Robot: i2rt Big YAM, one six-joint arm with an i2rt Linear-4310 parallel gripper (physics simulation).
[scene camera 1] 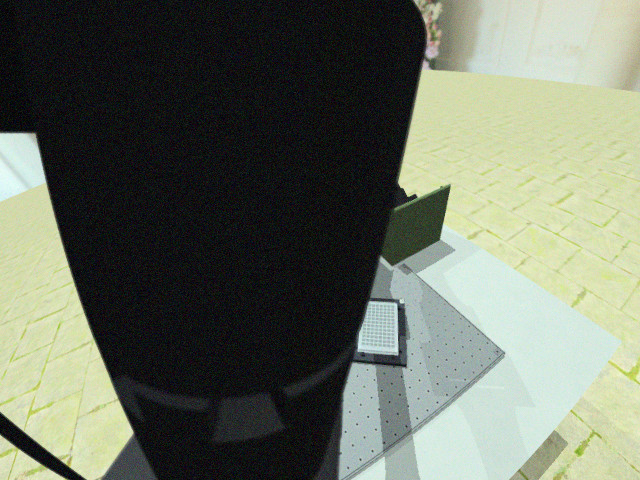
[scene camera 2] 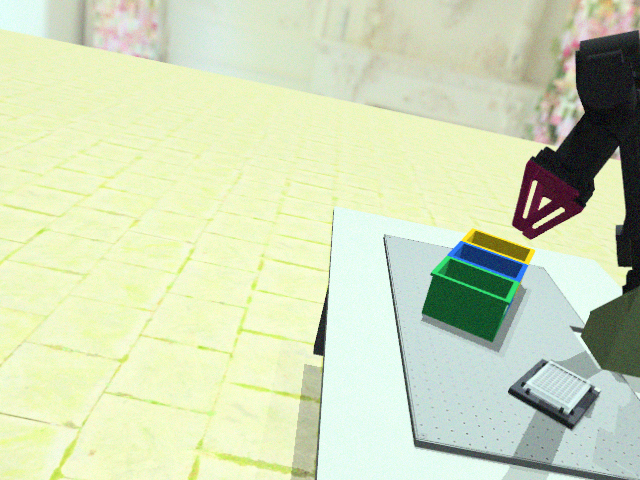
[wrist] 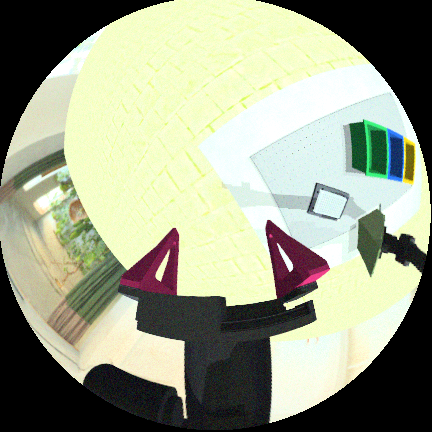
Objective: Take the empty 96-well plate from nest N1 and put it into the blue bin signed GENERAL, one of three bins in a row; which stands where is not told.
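Places are measured from the arm's base along level axes (x up, y ahead, z left), in metres.
Pixels of known places: gripper, fingertip midpoint: (scene camera 2: 521, 233) (wrist: 221, 227); arm's base, link origin: (scene camera 1: 396, 209) (wrist: 381, 241).
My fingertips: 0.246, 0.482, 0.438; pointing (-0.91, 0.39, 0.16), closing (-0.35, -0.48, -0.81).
Observation:
Ahead of a thing's pixels: the offset from my fingertips to its top centre, as dx, dy, dz. "pt": to the spot under its first point. Level surfaces: height alone.
The white 96-well plate @[-0.333, -0.244, -0.210] (scene camera 1: 379, 328) (scene camera 2: 558, 384) (wrist: 329, 201) sits flat in its dark nest @[pt -0.347, -0.244, -0.126] (scene camera 1: 402, 357) (scene camera 2: 537, 404) (wrist: 312, 201) on the grey perforated board. The blue bin @[-0.259, -0.162, -0.562] (scene camera 2: 488, 261) (wrist: 395, 156) stands in the middle of the row, between the green and the yellow bin; no sign on it can be read. The bins do not show in scene camera 1, where a black arm link covers much of the view. My gripper (scene camera 2: 522, 232) (wrist: 221, 227) is open and empty, high in the air and well away from the plate.
The green bin (scene camera 2: 462, 307) (wrist: 358, 147) and the yellow bin @[pt -0.278, -0.236, -0.728] (scene camera 2: 500, 246) (wrist: 409, 161) flank the blue one. A dark green panel (scene camera 1: 417, 224) (scene camera 2: 617, 335) (wrist: 370, 241) stands upright by the edge of the board @[dx -0.359] (scene camera 1: 444, 382) (scene camera 2: 449, 403) (wrist: 285, 165), near the nest.

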